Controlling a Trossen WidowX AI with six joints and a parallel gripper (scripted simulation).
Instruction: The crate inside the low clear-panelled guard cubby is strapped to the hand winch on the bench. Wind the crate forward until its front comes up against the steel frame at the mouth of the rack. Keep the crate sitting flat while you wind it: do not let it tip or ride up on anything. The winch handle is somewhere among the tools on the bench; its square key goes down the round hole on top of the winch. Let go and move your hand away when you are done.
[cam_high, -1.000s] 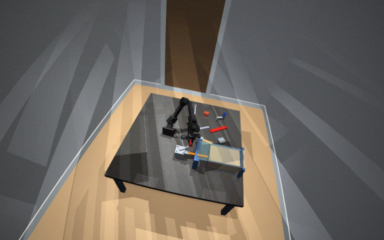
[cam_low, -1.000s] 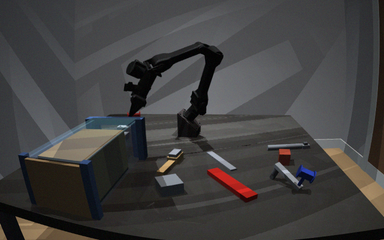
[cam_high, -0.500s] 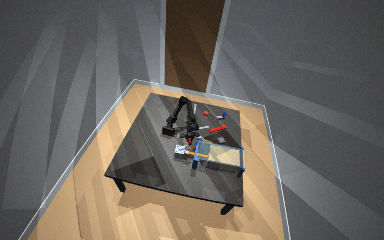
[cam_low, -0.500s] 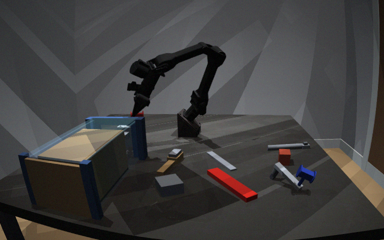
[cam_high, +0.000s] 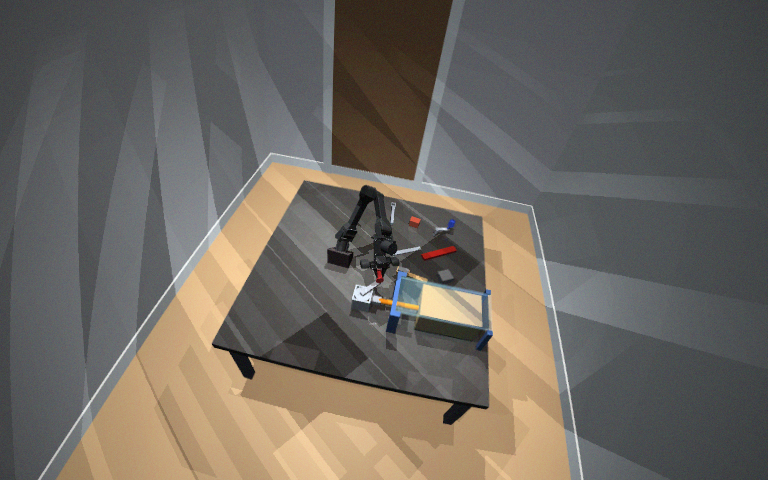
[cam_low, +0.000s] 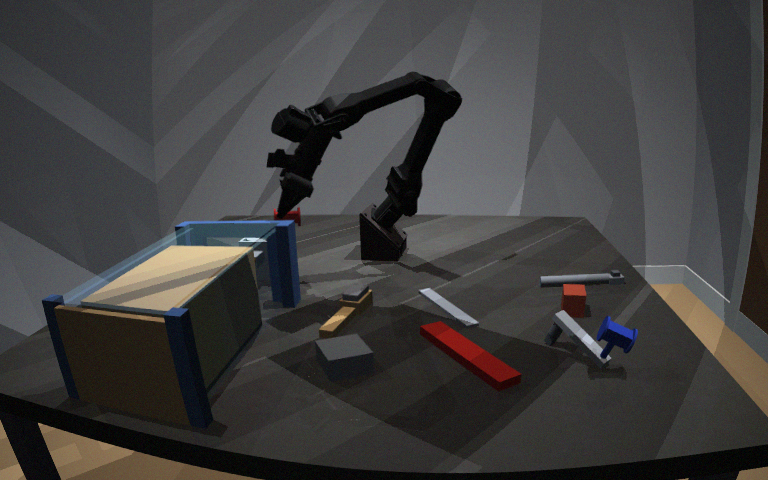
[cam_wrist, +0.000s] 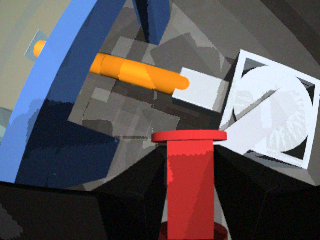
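Now: the grey winch 90 mm behind my gripper tip, 70 mm to the right of it and 120 mm below it. Round my gripper tip: clear-panelled cubby: 330 mm ahead, 110 mm to the right, 30 mm below; red spool-shaped grip: 20 mm to the left, 20 mm below; wooden-handled tool: 180 mm ahead, 150 mm to the left, 130 mm below.
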